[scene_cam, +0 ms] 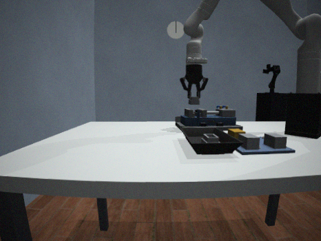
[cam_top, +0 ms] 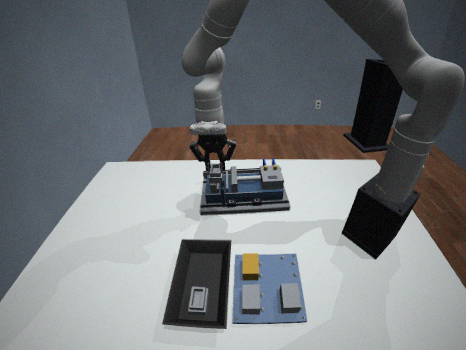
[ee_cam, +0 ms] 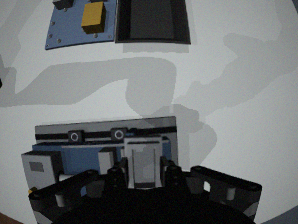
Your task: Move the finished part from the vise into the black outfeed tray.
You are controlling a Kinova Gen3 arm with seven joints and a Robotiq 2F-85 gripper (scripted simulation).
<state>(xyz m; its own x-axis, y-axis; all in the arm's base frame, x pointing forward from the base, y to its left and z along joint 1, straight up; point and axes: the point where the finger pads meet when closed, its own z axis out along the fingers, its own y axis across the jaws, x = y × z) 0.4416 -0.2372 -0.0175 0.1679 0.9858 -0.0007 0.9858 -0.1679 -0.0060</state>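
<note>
Right now my hand is 27 cm to the right of the yellow block, 14 cm above it and 5 cm past it. Also, from my hand: blue plate: 32 cm to the left, 16 cm below, 9 cm behind; then blue vise: 12 cm below, 9 cm behind, 3 cm to the right.
</note>
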